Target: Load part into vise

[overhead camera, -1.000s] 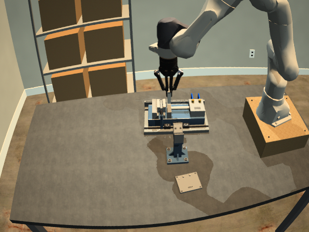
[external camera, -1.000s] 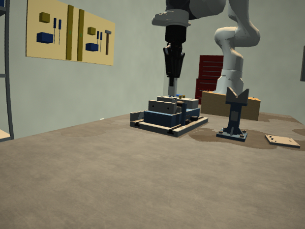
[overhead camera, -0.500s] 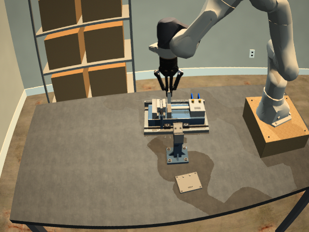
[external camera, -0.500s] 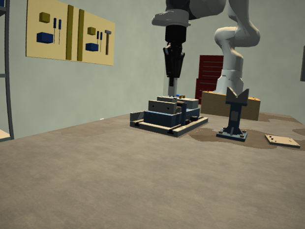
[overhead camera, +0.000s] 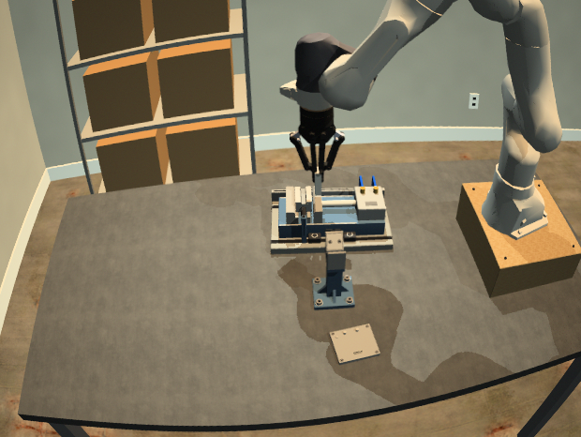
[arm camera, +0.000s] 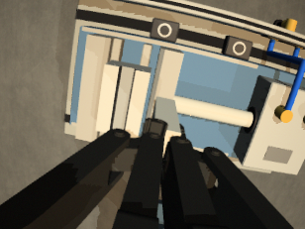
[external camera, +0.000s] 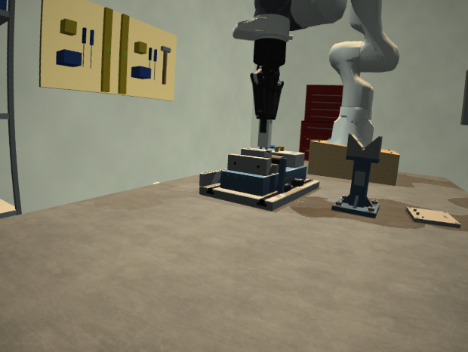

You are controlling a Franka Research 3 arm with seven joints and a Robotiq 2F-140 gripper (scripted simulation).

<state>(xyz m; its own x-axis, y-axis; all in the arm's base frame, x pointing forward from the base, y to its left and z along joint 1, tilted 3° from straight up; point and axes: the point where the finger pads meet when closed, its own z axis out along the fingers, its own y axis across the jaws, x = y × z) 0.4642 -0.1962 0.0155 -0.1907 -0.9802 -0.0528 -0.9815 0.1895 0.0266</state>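
Now: the part 5 cm below my hand, 3 cm ahead of it and 1 cm to the right of it. Round my hand: moving jaw: 7 cm below; then work stop rod: 6 cm below, 4 cm to the left, 4 cm ahead; then cylinder rod: 7 cm below, 5 cm behind, 1 cm to the left.
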